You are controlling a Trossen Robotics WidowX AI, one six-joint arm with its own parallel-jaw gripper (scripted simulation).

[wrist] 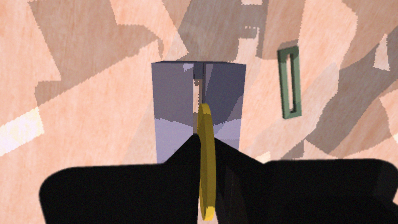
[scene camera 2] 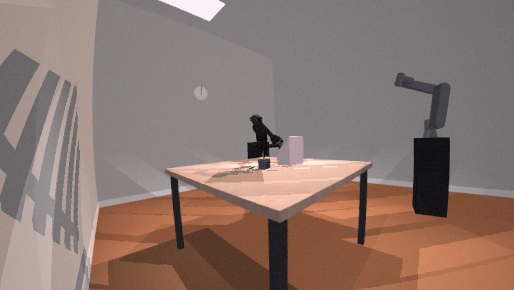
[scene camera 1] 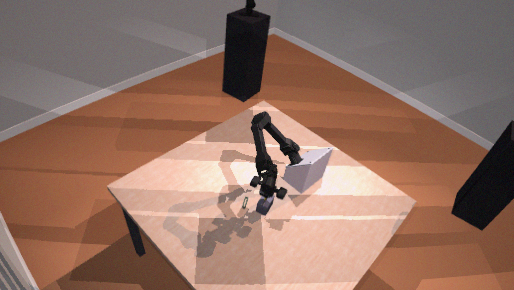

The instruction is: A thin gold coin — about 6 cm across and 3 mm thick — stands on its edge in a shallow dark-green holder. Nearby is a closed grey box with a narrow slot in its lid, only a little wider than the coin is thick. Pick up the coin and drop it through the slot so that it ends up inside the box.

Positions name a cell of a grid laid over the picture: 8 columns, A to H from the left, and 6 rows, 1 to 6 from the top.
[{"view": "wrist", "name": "my gripper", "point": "E4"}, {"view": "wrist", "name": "gold coin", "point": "E6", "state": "held by my gripper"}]
